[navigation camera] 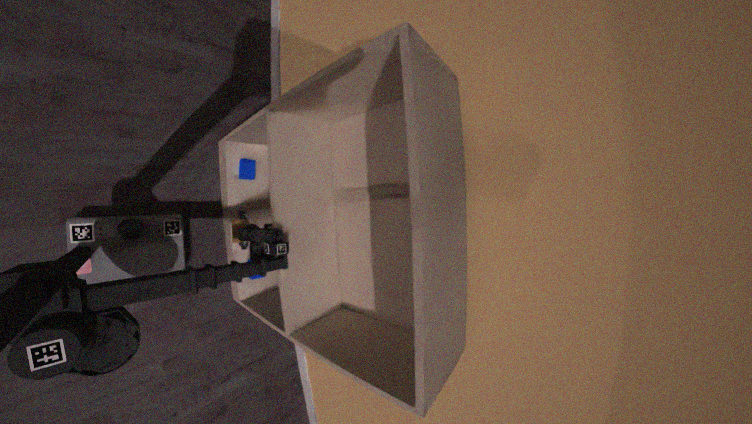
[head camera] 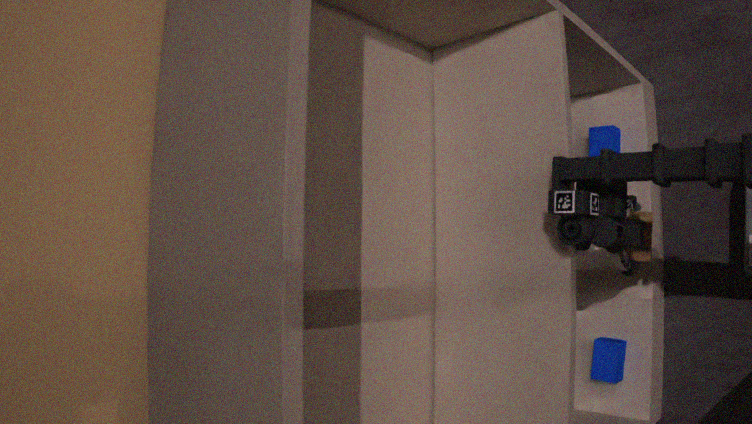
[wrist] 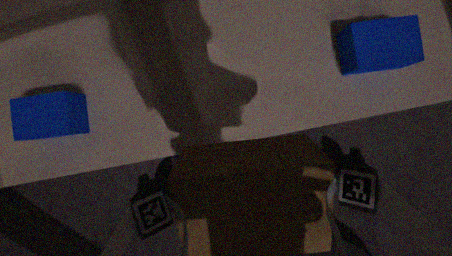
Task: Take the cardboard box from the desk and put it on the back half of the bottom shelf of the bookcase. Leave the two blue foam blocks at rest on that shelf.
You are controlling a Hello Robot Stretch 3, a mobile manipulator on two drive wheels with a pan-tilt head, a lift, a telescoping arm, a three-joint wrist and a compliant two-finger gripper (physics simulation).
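Places are measured from the robot's base along level axes (x right, y back, z down), in centimetres.
Pixels of known places: gripper, between the fingertips: (wrist: 246, 165); robot's base, origin of its link: (navigation camera: 131, 227).
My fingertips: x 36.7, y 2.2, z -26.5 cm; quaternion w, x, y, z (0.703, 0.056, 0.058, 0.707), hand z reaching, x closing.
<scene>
Ahead of a thing's pixels: the offset from my fingertips to its middle. "spot": to the spot under its first point. Level surfaces: height alone.
My gripper (head camera: 631, 234) (navigation camera: 243, 231) (wrist: 246, 165) is shut on the brown cardboard box {dz -2.3, dx -1.5, dy +0.0 cm} (head camera: 641, 256) (navigation camera: 236, 231) (wrist: 250, 190), one finger on each side. The box is at the front edge of the bookcase's bottom shelf {dz +16.5 cm} (head camera: 613, 321) (wrist: 300, 75); its height above the shelf is unclear. One blue foam block {dz +14.2, dx +8.2, dy -27.6 cm} (head camera: 608, 360) (navigation camera: 247, 169) (wrist: 50, 116) rests on the shelf left of the box in the wrist view. The other blue block {dz +14.2, dx +11.1, dy +20.5 cm} (head camera: 604, 139) (navigation camera: 256, 275) (wrist: 381, 45) rests on the right, partly hidden behind the arm in the head and navigation views. The desk does not show.
The bookcase {spot: dz -79.5, dx +9.4, dy -0.6 cm} (head camera: 226, 210) (navigation camera: 439, 210) stands against a tan wall (head camera: 78, 210) (navigation camera: 605, 210), its upper compartment open. The extended arm (head camera: 684, 164) (navigation camera: 157, 287) reaches over the bottom shelf, near its upper board. Dark shadows of the arm and gripper fall on the shelf and floor.
</scene>
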